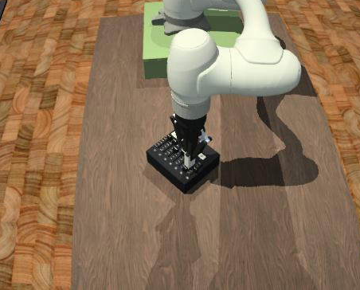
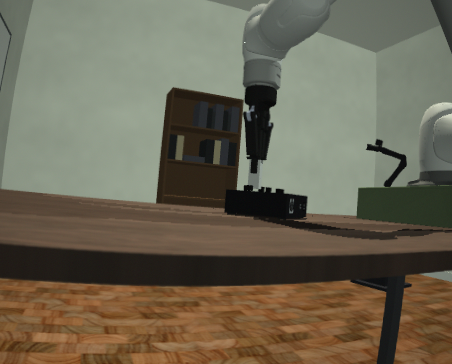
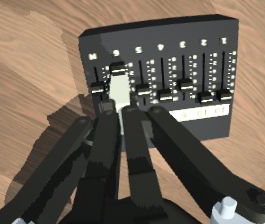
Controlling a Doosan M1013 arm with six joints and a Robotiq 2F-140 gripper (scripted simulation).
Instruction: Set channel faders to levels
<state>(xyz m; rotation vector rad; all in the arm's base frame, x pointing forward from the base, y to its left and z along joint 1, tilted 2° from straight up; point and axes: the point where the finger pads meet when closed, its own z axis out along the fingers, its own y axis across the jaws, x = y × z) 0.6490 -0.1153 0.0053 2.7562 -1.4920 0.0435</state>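
Now: the master fader 20 mm ahead of my hand, 10 mm to the left of it and 30 mm below it.
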